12 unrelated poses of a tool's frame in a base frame.
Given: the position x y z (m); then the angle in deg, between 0 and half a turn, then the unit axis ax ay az.
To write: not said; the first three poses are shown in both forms.
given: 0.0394 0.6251 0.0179 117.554 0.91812 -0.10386 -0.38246
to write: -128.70 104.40 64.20 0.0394 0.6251 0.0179
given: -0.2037 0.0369 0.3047 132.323 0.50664 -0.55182 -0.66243
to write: 166.26 86.51 81.15 -0.2037 0.0369 0.3047
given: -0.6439 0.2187 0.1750 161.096 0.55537 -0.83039 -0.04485
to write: -161.30 160.42 131.15 -0.6439 0.2187 0.1750
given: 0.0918 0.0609 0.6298 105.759 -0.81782 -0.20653 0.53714
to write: 139.54 84.53 -68.81 0.0918 0.0609 0.6298
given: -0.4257 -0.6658 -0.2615 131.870 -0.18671 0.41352 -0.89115
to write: -39.08 48.95 -87.68 -0.4257 -0.6658 -0.2615
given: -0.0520 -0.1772 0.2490 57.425 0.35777 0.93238 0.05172
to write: -19.37 57.34 22.62 -0.0520 -0.1772 0.2490
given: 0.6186 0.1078 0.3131 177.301 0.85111 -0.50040 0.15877
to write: -38.89 161.53 -157.99 0.6186 0.1078 0.3131
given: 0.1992 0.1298 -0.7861 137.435 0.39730 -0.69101 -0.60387
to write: 152.72 95.93 92.93 0.1992 0.1298 -0.7861
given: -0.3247 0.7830 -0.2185 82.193 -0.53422 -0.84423 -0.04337
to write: 145.51 82.10 -149.84 -0.3247 0.7830 -0.2185
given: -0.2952 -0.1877 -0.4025 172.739 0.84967 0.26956 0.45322
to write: 9.63 125.65 154.43 -0.2952 -0.1877 -0.4025
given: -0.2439 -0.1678 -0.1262 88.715 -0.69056 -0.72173 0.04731
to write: 138.91 88.59 -133.62 -0.2439 -0.1678 -0.1262
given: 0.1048 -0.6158 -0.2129 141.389 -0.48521 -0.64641 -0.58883
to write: 83.86 99.42 157.64 0.1048 -0.6158 -0.2129
